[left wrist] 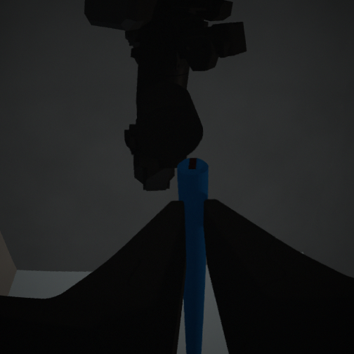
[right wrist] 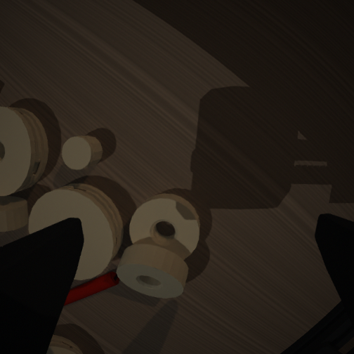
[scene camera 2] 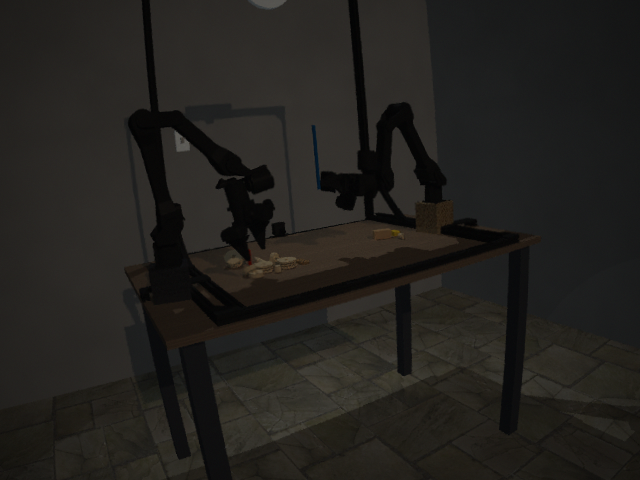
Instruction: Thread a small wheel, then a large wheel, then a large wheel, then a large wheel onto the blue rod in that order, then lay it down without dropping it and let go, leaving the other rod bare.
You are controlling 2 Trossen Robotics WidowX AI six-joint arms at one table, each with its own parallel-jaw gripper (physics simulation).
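Where they show: left gripper, fingertip midpoint: (scene camera 2: 319, 183); right gripper, fingertip midpoint: (scene camera 2: 256, 254); left arm's base, link origin: (scene camera 2: 433, 201); right arm's base, link origin: (scene camera 2: 168, 264).
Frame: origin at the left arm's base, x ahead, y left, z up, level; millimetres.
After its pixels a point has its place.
Observation:
My left gripper (scene camera 2: 319, 188) @[x 512, y -14, z 125 mm] (left wrist: 193, 212) is shut on the blue rod (scene camera 2: 315, 157) @[x 523, y -8, z 201 mm] (left wrist: 193, 182) near its lower end. The rod stands nearly upright above the table, with no wheel visible on it. My right gripper (scene camera 2: 254, 253) @[x 738, y -26, z -41 mm] (right wrist: 202, 230) is open, low above the wheels, with nothing between its fingers. In the right wrist view, one small wheel (right wrist: 142, 220) lies with its hole up, and another small wheel (right wrist: 152, 262) is tilted against it. Large wheels (right wrist: 55, 210) (right wrist: 12, 150) lie to their left, one partly hidden by a finger. The red rod (right wrist: 92, 290) (scene camera 2: 249, 257) is partly hidden.
A small pale cylinder (right wrist: 77, 152) stands near the large wheels. Another pale round piece (right wrist: 12, 215) shows at the left edge. An orange block (scene camera 2: 382, 234) @[x 203, y -75, z -93 mm] and a yellow piece (scene camera 2: 395, 233) @[x 145, y -67, z -99 mm] lie on the table's far right part. A black frame (scene camera 2: 310, 290) @[x 748, y 223, z -89 mm] runs along the table edge.

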